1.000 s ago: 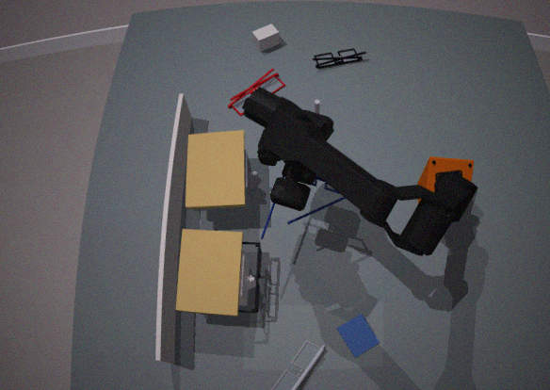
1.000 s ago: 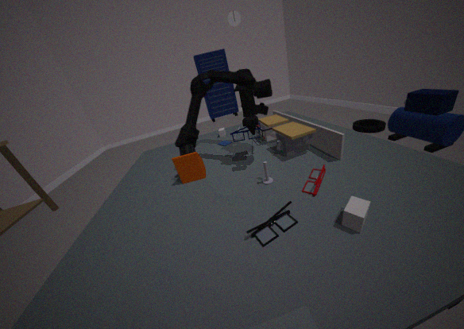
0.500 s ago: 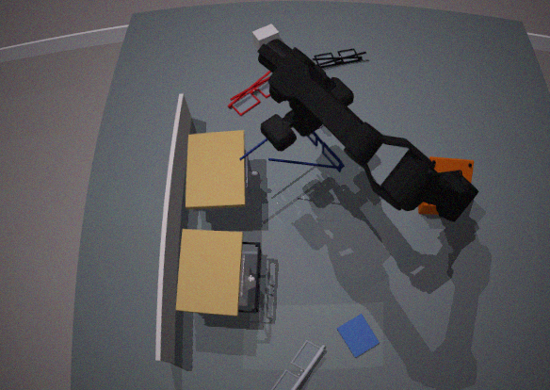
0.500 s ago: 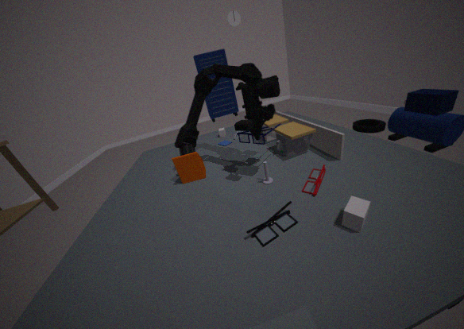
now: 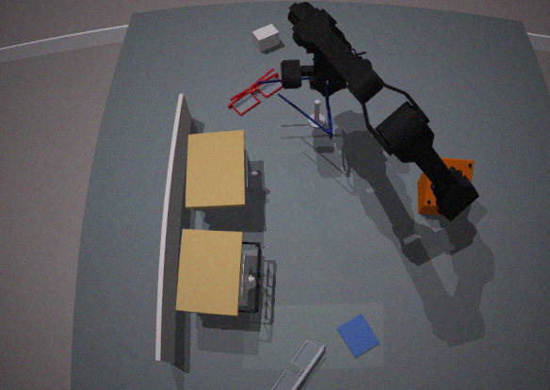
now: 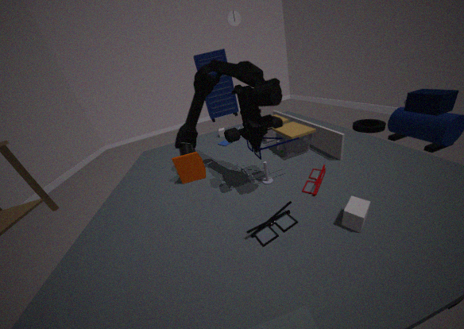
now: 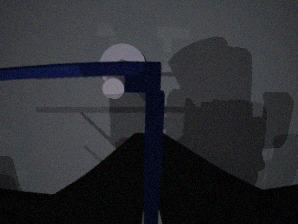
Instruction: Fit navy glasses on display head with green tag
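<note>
Now: gripper tip 100 mm above the white peg, 20 mm short of it and 10 mm to the left of it. Also, from my gripper tip: blue pad: 500 mm to the left, 130 mm below, 30 mm behind; then white wall: 350 mm ahead, 250 mm to the left, 70 mm below.
</note>
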